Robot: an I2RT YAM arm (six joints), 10 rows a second.
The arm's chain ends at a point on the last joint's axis. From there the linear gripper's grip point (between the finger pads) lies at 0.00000 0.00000 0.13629 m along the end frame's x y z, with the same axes.
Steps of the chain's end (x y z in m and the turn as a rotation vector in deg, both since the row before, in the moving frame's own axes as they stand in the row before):
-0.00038 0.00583 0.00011 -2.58 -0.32 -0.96
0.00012 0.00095 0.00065 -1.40 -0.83 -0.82
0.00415 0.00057 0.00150 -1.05 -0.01 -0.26
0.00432 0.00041 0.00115 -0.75 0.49 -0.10
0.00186 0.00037 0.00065 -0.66 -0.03 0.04
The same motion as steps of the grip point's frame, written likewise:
-0.00109 0.01197 -0.00003 -2.58 -0.32 -0.96
-0.00183 0.00429 0.00060 -1.40 -0.83 -0.82
0.00413 0.00307 0.00148 -1.05 -0.01 -0.26
0.00549 0.00219 0.00113 -0.75 0.49 -0.10
0.00179 0.00194 0.00064 -0.66 -0.03 0.04

